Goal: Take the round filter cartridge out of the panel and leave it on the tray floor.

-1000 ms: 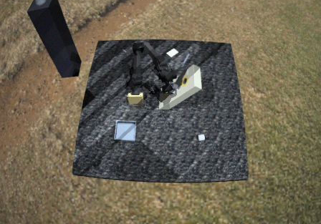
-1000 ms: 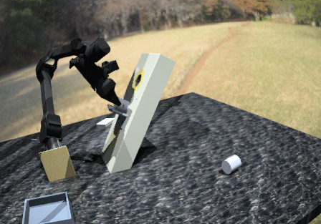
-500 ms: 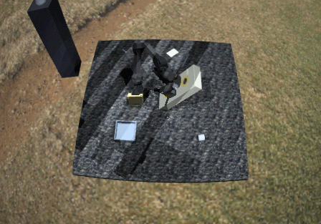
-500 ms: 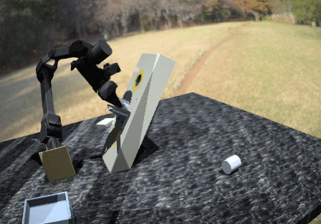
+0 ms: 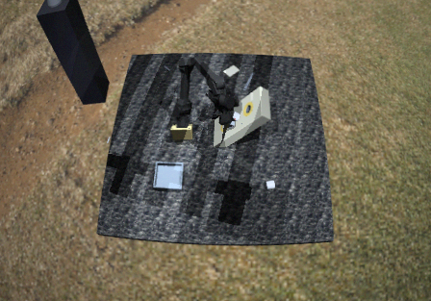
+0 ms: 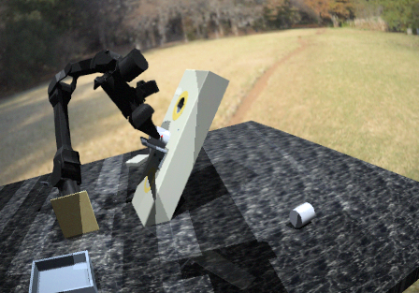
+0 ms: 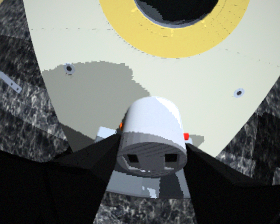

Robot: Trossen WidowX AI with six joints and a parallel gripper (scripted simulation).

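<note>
Now: the cream service panel 4 cm ahead of my gripper tip and 2 cm below it. Also, from my gripper tip: round filter cartridge: right at my gripper tip; then light-blue tray: 36 cm behind, 25 cm to the right, 18 cm below; then flat white block: 3 cm ahead, 47 cm to the left, 19 cm below.
</note>
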